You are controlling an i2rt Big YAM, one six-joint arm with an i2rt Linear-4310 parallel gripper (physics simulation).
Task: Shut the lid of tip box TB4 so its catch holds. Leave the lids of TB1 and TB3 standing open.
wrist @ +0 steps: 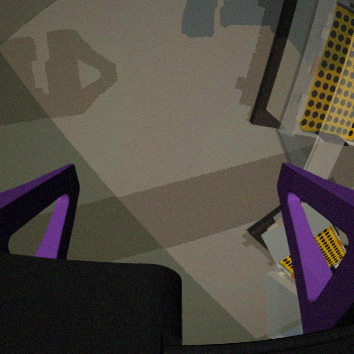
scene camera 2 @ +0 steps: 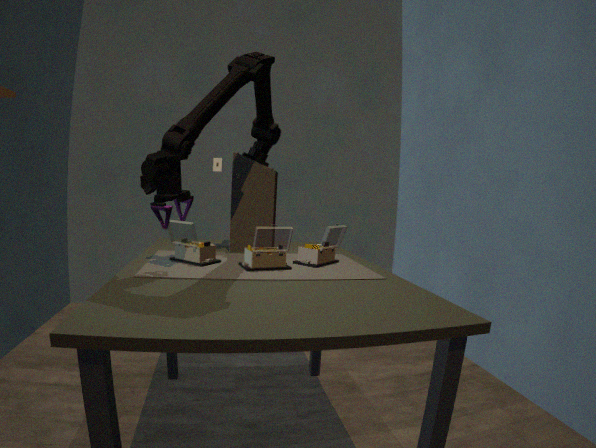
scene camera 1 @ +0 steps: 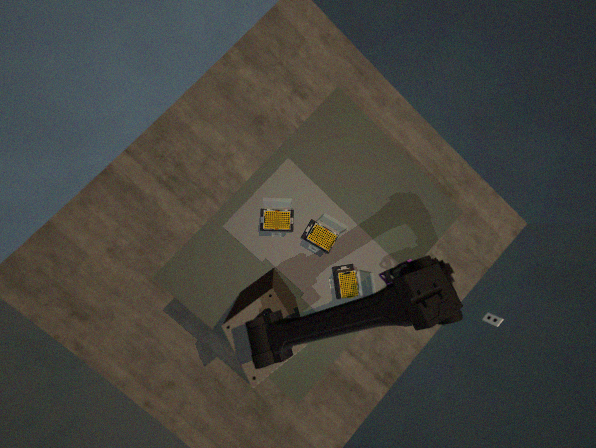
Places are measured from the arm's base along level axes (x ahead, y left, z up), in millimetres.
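Pixels of known places: gripper, fingertip midpoint: (wrist: pixel 177 174) (scene camera 2: pixel 174 224) (scene camera 1: pixel 388 271); arm's base, origin of the base link: (scene camera 2: pixel 254 161) (scene camera 1: pixel 270 333).
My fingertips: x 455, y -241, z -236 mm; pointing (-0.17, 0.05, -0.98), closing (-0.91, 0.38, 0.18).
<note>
For each thing: its top centre in the pictures, then the offset to it from my fingertips. Level surfaces: height alone.
- middle box, middle of its top: (wrist: pixel 325 258) (scene camera 2: pixel 264 247) (scene camera 1: pixel 321 239) 285 mm left, 117 mm back, 77 mm down
- third box, middle of its top: (scene camera 2: pixel 314 244) (scene camera 1: pixel 277 222) 476 mm left, 215 mm back, 77 mm down
- pale mat, its level: 143 mm down
- green-grey table, its level: 146 mm down
Three tip boxes with yellow tip racks stand with clear lids open; their labels are not readable. The nearest box (scene camera 1: pixel 348 284) (scene camera 2: pixel 194 253) (wrist: pixel 335 75) is beside my gripper, its lid (scene camera 1: pixel 366 284) (scene camera 2: pixel 183 231) raised on the gripper's side. The middle box (scene camera 1: pixel 322 236) (scene camera 2: pixel 266 259) (wrist: pixel 277 240) has its lid (scene camera 2: pixel 273 237) upright and is partly behind a finger in the wrist view. The third box (scene camera 1: pixel 277 220) (scene camera 2: pixel 316 255) has its lid (scene camera 2: pixel 335 235) tilted back. My gripper (scene camera 1: pixel 396 268) (scene camera 2: pixel 174 224) (wrist: pixel 177 174) is open and empty, above and outside the nearest box.
The boxes stand on a pale mat (scene camera 1: pixel 287 175) (scene camera 2: pixel 340 271) (wrist: pixel 150 125) on a green-grey table (scene camera 1: pixel 350 125) (scene camera 2: pixel 270 310). The arm's pedestal (scene camera 1: pixel 274 290) (scene camera 2: pixel 255 210) stands behind the boxes in scene camera 2. The forearm (scene camera 1: pixel 340 317) passes close to the nearest box in scene camera 1.
</note>
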